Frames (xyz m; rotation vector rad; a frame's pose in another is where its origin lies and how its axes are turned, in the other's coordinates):
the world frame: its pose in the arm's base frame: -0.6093 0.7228 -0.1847 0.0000 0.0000 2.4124
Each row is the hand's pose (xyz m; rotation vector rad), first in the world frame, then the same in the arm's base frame.
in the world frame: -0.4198 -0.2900 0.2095 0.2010 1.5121 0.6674
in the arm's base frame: -0.1030 0.6594 0.0248 1.8286 -0.9913 -2.2547
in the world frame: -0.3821 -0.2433 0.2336 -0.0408 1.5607 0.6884
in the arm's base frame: -0.1623 0.6497 0.0489 1.9807 -0.6972 -2.2018
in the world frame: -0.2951 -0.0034 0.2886 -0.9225 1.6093 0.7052
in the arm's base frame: -0.3870 0.5287 0.1039 2.3083 0.3628 -1.8421
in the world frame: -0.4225 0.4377 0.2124 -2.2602 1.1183 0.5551
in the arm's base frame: -0.5859 0.1149 0.0277 2.0428 1.8907 -0.9835
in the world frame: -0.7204 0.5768 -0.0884 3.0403 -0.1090 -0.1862
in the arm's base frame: -0.4564 -0.1873 -0.2731 1.1668 2.7565 0.0660
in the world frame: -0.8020 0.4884 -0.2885 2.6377 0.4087 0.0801
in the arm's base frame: -0.3366 -0.1758 -0.4732 0.6173 2.8838 0.6933
